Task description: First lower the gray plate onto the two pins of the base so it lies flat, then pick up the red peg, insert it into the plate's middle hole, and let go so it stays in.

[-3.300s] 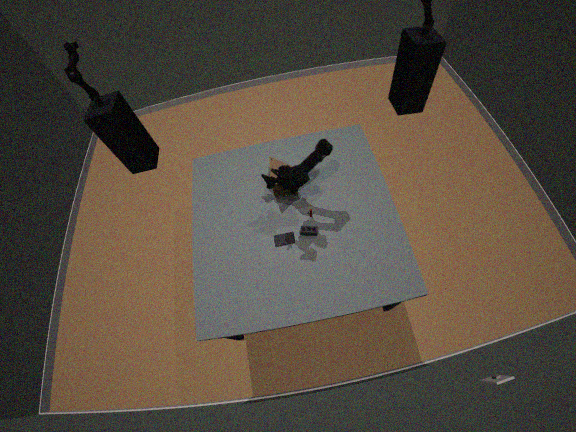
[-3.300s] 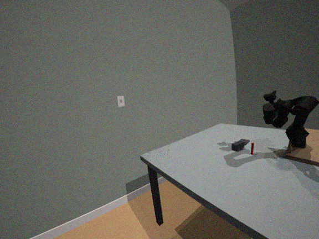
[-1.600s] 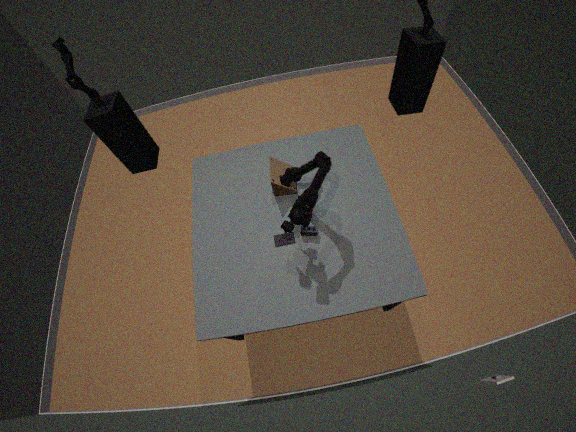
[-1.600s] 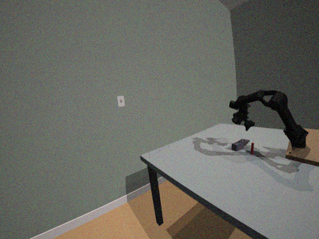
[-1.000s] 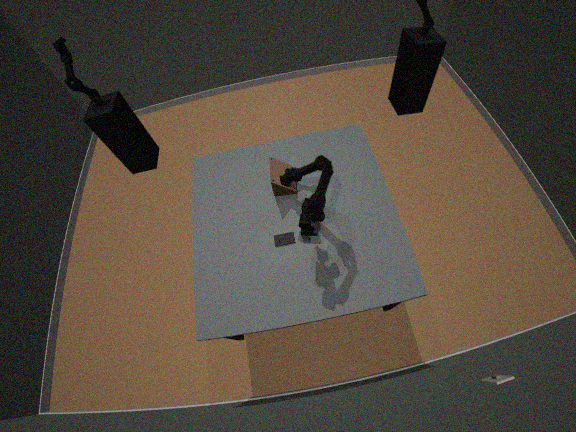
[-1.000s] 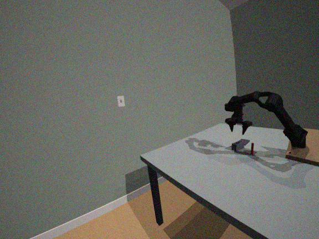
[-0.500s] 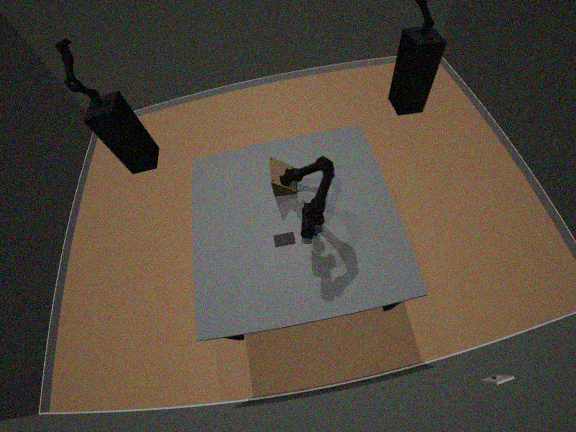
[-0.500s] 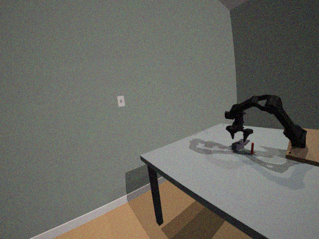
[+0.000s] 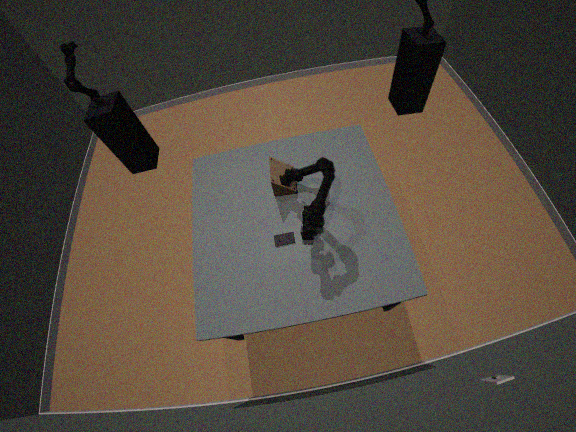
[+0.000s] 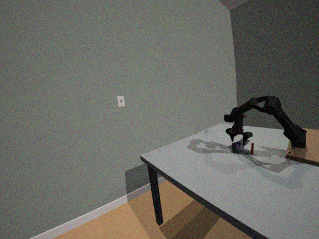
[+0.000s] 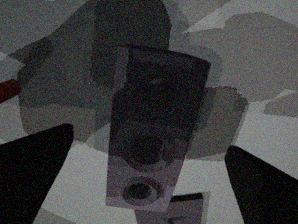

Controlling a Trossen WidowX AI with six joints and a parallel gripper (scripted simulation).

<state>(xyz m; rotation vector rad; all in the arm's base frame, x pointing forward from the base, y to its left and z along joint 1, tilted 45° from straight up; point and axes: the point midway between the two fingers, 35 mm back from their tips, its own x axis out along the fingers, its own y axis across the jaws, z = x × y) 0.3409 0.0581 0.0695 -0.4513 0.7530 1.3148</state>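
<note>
Right now the gray plate is right at my gripper tip. The rest, counted from my gripper tip: red peg 11 cm behind, 3 cm to the left; then dark base 15 cm to the right, 3 cm below, 1 cm ahead.
</note>
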